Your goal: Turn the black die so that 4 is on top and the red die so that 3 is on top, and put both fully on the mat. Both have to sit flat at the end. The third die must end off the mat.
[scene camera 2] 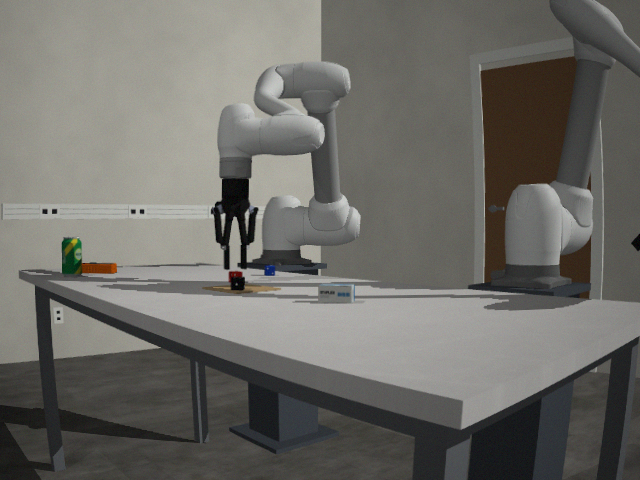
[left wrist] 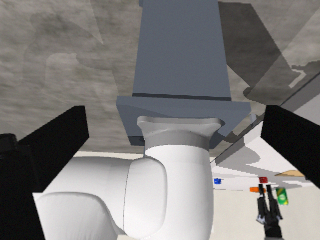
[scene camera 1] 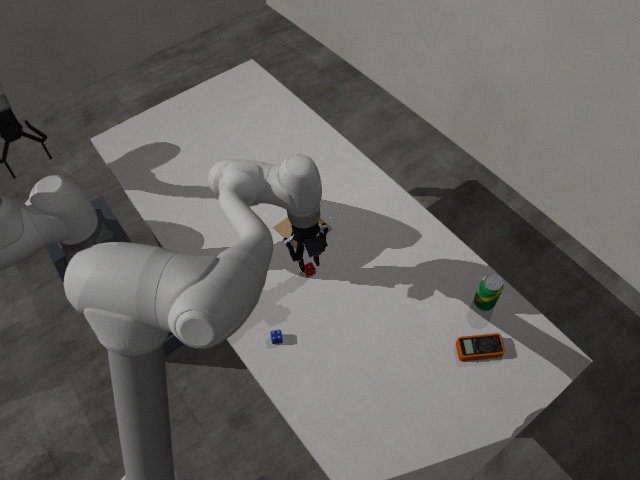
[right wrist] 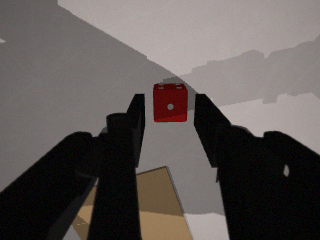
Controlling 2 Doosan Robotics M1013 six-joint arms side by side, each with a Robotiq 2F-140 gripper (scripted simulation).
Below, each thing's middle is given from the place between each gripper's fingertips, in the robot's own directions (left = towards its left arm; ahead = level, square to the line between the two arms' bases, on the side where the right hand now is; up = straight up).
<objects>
Right now my right hand (scene camera 2: 235, 269) is 50 mm above the red die (right wrist: 170, 101).
Right now the red die is 91 cm to the right of my left hand, 62 cm ahead of it and 11 cm below it.
</objects>
